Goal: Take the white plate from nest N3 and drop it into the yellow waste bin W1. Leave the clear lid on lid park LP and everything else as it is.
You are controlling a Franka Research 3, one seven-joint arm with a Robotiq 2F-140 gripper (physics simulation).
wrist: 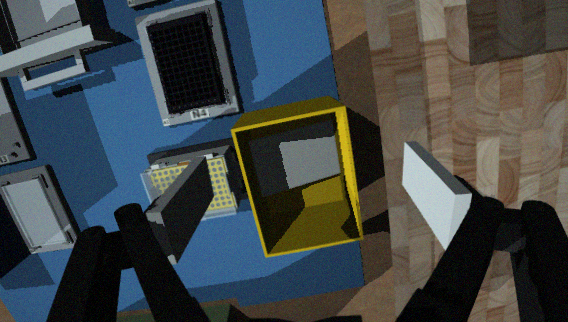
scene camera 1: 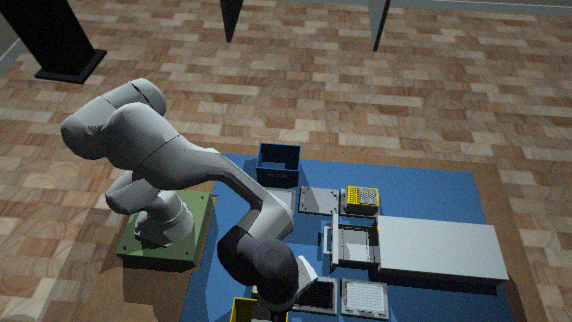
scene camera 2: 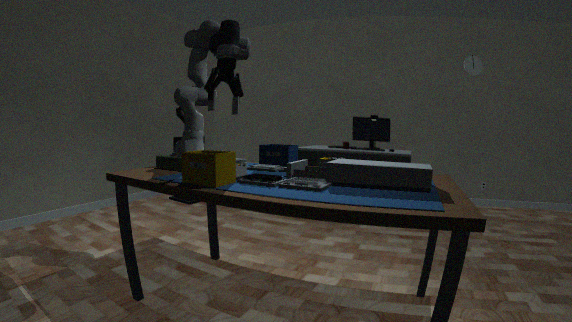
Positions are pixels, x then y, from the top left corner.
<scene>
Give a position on a pale flat lid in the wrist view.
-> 34,211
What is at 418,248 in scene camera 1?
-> A grey box.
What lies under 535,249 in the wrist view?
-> My gripper.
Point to a black plate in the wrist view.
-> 183,51
</scene>
